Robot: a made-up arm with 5 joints. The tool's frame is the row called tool. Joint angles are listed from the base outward. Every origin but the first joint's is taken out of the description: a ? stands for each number. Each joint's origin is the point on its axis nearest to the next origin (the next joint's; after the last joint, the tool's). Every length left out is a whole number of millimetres.
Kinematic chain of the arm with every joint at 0, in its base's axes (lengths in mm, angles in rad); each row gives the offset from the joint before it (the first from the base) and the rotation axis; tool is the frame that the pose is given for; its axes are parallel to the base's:
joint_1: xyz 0 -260 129 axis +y
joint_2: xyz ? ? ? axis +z
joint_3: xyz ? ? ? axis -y
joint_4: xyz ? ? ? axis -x
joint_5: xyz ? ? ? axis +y
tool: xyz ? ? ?
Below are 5 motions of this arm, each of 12 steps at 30 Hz.
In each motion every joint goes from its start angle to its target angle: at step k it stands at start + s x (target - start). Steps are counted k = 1, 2, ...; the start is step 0. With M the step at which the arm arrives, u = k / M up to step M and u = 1 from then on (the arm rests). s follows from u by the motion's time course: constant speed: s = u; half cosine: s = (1 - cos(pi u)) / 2; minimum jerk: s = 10 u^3 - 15 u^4 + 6 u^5.
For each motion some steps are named. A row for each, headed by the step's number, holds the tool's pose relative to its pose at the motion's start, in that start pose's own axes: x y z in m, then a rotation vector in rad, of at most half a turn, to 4 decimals.
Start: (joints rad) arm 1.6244 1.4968 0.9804 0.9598 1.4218
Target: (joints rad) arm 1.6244 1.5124 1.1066 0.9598 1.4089
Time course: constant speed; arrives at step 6
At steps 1, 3, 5, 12:
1: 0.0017 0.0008 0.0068 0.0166 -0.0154 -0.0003
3: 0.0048 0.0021 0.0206 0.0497 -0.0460 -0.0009
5: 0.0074 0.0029 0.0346 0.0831 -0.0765 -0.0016
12: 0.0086 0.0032 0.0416 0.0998 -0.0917 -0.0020

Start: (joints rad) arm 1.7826 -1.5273 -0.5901 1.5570 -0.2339
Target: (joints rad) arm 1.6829 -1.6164 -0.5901 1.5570 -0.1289
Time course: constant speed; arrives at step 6
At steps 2, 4, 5, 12:
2: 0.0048 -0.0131 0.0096 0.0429 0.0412 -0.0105
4: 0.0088 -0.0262 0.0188 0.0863 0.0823 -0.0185
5: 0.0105 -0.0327 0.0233 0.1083 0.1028 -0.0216
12: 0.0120 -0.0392 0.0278 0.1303 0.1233 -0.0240

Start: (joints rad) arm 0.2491 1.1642 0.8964 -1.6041 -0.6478
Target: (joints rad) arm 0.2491 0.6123 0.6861 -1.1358 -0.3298
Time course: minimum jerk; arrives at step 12
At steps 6, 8, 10, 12:
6: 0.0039 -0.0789 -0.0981 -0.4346 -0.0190 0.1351
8: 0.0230 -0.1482 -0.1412 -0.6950 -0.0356 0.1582
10: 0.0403 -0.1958 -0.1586 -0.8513 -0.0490 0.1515
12: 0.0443 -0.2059 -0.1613 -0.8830 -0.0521 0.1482

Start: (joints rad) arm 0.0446 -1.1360 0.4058 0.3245 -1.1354
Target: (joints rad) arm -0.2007 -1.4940 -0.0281 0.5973 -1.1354
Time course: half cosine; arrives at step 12
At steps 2, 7, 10, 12:
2: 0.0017 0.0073 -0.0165 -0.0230 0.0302 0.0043
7: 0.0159 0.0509 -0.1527 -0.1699 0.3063 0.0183
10: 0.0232 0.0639 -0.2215 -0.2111 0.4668 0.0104
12: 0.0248 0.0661 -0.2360 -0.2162 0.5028 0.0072

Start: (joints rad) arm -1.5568 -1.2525 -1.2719 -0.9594 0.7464
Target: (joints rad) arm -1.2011 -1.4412 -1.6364 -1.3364 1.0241
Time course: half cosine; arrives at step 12
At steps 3, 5, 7, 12:
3: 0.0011 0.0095 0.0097 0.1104 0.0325 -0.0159
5: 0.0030 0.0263 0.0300 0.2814 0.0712 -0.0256
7: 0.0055 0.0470 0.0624 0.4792 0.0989 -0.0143
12: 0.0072 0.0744 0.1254 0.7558 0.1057 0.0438

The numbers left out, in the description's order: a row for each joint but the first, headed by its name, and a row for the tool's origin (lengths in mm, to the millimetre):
joint_2: -70 0 -129
joint_3: -223 341 0
joint_4: -20 0 -104
joint_5: 0 119 36
tool: 237 0 -92

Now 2 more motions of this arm.
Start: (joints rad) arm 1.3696 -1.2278 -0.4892 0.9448 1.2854
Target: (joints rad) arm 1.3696 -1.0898 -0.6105 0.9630 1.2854
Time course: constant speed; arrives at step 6
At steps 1, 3, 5, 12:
1: 0.0056 -0.0051 -0.0134 -0.0310 -0.0046 -0.0055
3: 0.0174 -0.0165 -0.0395 -0.0930 -0.0134 -0.0179
5: 0.0299 -0.0295 -0.0646 -0.1548 -0.0219 -0.0320
12: 0.0365 -0.0366 -0.0768 -0.1856 -0.0260 -0.0397

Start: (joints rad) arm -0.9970 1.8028 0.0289 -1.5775 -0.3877
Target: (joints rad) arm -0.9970 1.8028 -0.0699 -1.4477 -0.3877
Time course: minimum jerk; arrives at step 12
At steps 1, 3, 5, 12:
1: 0.0000 -0.0001 -0.0001 -0.0008 0.0000 -0.0002
3: -0.0005 -0.0019 -0.0015 -0.0163 0.0000 -0.0044
5: -0.0016 -0.0063 -0.0051 -0.0546 0.0005 -0.0147
12: -0.0052 -0.0190 -0.0147 -0.1574 0.0058 -0.0423

